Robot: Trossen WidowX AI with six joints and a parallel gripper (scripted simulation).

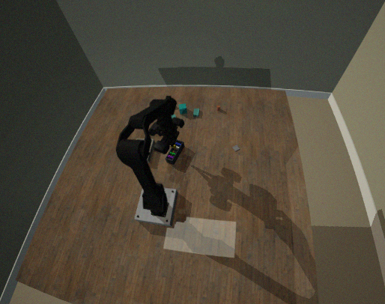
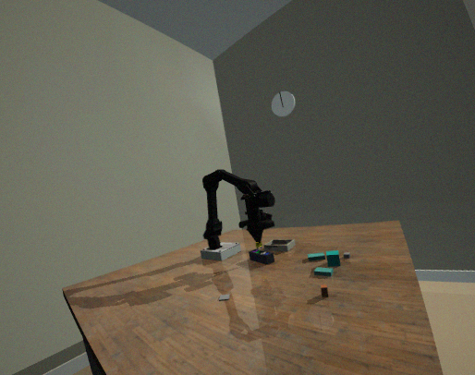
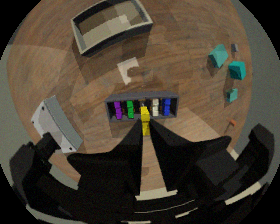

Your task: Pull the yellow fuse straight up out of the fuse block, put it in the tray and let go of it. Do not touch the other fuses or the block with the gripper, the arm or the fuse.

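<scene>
The grey tray lies 18 cm to the left of my gripper tip, 8 cm below it and 1 cm behind it. The rest, counted from my gripper tip: red-brown block 34 cm ahead, 19 cm to the right, 7 cm below; flat grey tile 30 cm to the right, 8 cm below, 7 cm ahead; yellow fuse 1 cm below.
</scene>
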